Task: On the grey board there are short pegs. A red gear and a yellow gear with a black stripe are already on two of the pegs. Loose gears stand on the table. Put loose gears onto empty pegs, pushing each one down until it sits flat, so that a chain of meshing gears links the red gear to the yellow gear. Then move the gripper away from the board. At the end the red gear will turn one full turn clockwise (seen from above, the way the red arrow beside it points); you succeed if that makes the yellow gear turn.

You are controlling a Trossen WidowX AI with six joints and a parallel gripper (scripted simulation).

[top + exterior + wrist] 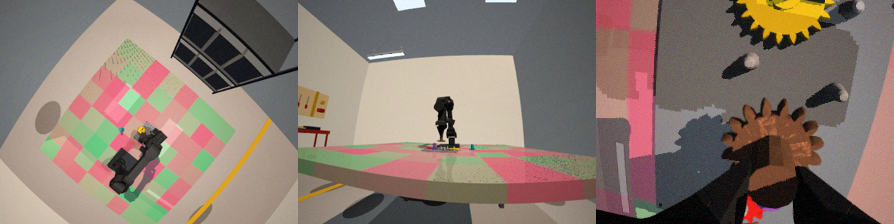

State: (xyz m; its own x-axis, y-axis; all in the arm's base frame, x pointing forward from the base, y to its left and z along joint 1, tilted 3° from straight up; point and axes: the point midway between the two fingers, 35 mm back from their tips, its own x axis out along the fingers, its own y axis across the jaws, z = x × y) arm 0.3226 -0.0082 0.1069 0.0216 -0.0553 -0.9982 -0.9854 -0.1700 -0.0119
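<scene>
Right now the purple gear is 10 mm ahead of my gripper tip, 40 mm to the right of it and 60 mm below it. From my gripper tip the other things lie so: yellow gear 10 mm behind, 80 mm to the left, 70 mm below; red gear 80 mm to the right, 70 mm below; brown gear 10 mm below.
</scene>
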